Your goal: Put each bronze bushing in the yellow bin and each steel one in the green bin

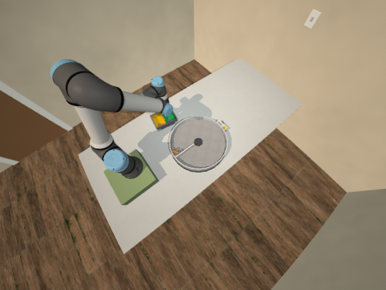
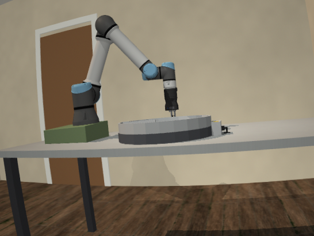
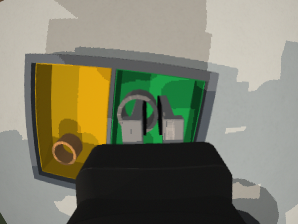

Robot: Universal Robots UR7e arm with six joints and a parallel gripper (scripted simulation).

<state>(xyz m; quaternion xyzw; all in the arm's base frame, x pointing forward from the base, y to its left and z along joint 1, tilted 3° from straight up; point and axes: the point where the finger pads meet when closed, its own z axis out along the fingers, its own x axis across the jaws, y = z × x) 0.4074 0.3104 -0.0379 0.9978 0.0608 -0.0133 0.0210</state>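
The yellow bin lies 40 mm behind my hand, 30 mm to the right of it and 50 mm below it. Round my hand: grey turntable 80 mm ahead, 370 mm to the right, 20 mm below.
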